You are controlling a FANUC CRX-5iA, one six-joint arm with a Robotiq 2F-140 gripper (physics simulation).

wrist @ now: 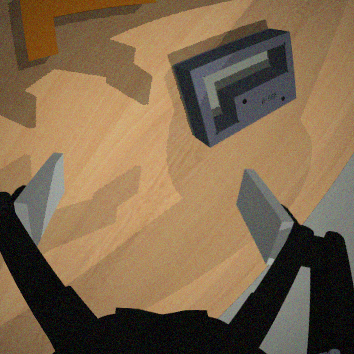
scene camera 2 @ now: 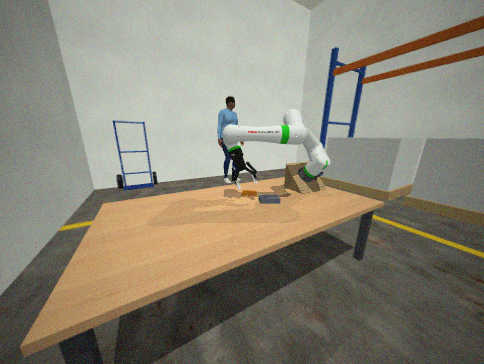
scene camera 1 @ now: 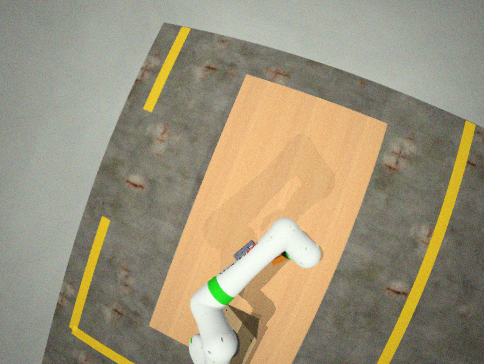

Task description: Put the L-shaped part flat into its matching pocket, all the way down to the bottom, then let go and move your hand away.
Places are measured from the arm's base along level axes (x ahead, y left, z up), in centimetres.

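Where they show: gripper, between the fingertips: [wrist: 152, 179] [scene camera 2: 247, 186]; arm's base, origin of its link: [scene camera 2: 305, 175].
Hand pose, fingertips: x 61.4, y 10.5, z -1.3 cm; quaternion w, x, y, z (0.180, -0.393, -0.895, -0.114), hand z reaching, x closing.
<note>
Each offset is from my fingertips to the top centre of the thing. Level surfaces: height alone.
The orange L-shaped part {dx -6.1, dy -10.3, dz -7.6 cm} [scene camera 1: 278, 260] [scene camera 2: 249, 193] [wrist: 40, 37] lies on the table; it is partly hidden by the arm in scene camera 1 and cut off at the top left of the wrist view. The grey-blue block {dx -14.0, dy +6.5, dz -6.9 cm} [scene camera 1: 244, 250] [scene camera 2: 270, 199] [wrist: 257, 104] lies apart from it, with an L-shaped pocket facing up and no part in it. My gripper [scene camera 2: 247, 185] [wrist: 152, 179] is open and empty, its fingers wide apart. It is tilted above the table near the orange part. In the wrist view both objects lie beyond the fingertips. The arm hides the gripper in scene camera 1.
The wooden table {dz -10.6 cm} [scene camera 1: 300, 110] [scene camera 2: 150, 250] carries both objects and shadows of the arm. The wedge-shaped base mount [scene camera 2: 295, 180] stands at its far right in scene camera 2. A person [scene camera 2: 229, 119] and a blue hand truck [scene camera 2: 134, 151] stand beyond the table.
</note>
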